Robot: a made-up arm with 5 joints.
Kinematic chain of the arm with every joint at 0, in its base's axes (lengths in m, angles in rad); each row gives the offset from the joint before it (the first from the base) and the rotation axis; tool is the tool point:
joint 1: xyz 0 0 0.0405 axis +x
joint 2: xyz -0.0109 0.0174 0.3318 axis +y
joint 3: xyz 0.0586 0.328 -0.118 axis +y
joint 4: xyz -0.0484 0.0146 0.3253 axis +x
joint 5: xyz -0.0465 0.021 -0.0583 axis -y
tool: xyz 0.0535 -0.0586 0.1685
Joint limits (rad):
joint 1: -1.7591..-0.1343
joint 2: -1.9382..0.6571
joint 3: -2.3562..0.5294
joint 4: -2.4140..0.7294
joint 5: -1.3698..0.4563
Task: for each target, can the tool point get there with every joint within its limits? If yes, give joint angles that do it. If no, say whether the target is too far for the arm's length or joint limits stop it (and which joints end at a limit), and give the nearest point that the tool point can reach.
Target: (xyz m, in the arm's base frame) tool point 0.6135 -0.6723 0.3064
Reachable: no: joint limits stop it (at a limit: joint 1, joint 3, joint 5) | nearest point 0.2607 -0.1735 -0.2214 | short by 0.807 m
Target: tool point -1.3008 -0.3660 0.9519
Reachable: no: too far | nearest point -0.4255 0.3343 0.4020 | short by 1.249 m
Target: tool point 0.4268 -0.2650 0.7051
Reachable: no: joint limits stop it (at a limit: joint 1, joint 3, joint 4) | nearest point 0.2529 0.3187 0.5094 | short by 0.640 m
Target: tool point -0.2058 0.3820 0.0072
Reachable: yes | joints -0.4096 -1.5011 -0.8086 -0.5065 -0.4057
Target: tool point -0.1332 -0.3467 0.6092
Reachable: no: joint limits stop it (at a limit: joint 1, joint 4) | nearest point -0.1581 0.3250 0.5565 | short by 0.674 m
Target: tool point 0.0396 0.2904 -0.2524
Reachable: yes | joints -0.5807 -1.3085 -1.4614 -0.6651 0.2671
